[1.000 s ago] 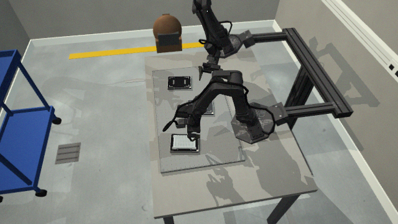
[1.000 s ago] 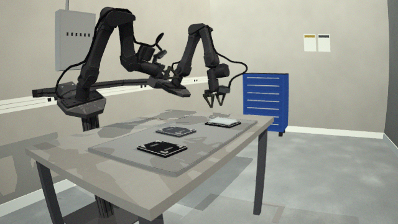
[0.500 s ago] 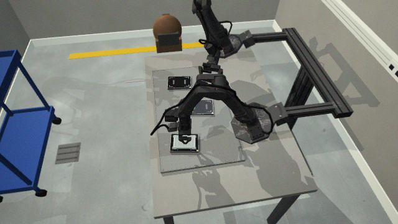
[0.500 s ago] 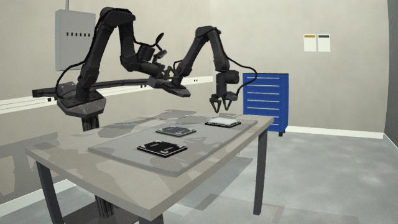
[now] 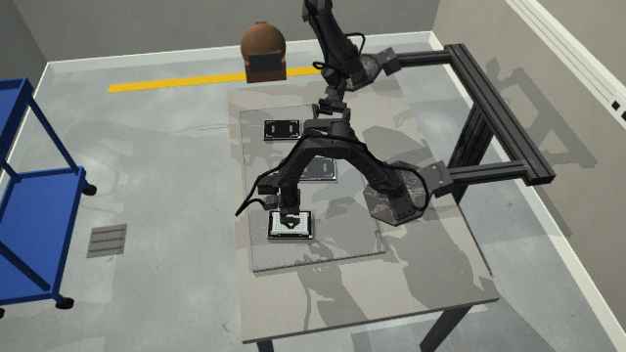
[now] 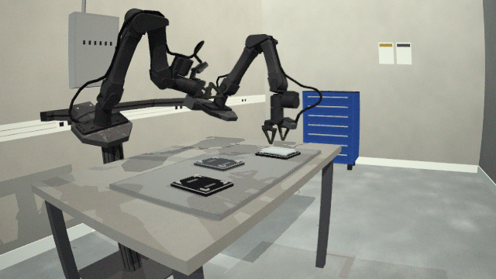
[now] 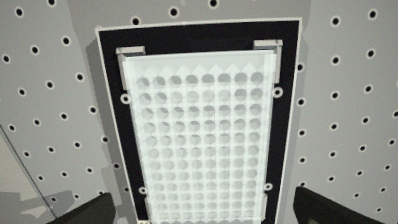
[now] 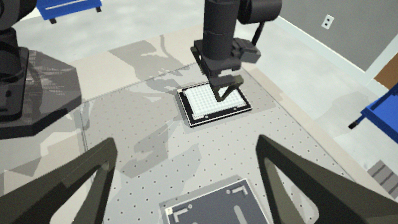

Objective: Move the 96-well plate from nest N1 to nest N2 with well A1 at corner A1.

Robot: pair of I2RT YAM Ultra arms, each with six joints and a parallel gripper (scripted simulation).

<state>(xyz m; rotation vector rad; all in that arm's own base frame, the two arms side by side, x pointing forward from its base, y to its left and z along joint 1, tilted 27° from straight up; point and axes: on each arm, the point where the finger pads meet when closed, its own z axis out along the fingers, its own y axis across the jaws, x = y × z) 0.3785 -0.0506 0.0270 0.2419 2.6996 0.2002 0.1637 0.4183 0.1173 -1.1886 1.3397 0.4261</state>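
My left hand is 10 mm short of the white 96-well plate and 50 mm above it.
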